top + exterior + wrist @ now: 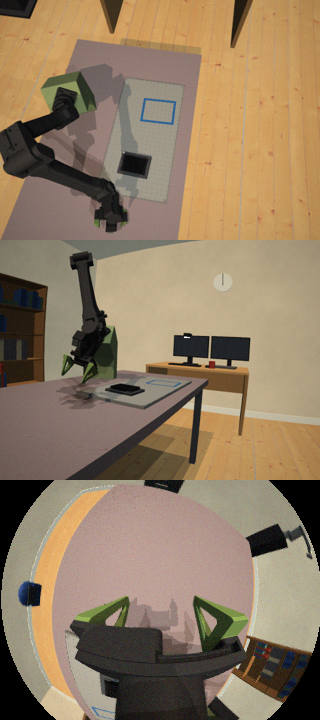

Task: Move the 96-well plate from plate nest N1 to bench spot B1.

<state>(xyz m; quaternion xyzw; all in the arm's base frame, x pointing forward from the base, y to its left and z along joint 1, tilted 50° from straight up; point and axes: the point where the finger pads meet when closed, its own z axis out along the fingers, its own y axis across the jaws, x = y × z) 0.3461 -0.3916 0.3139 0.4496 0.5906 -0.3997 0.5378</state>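
Now: the black 96-well plate 31 cm to the left of my hand, 8 cm below it and 4 cm ahead of it. The rest, counted from my hand: dark plate nest N1 (31 cm to the left, 10 cm below, 4 cm ahead).
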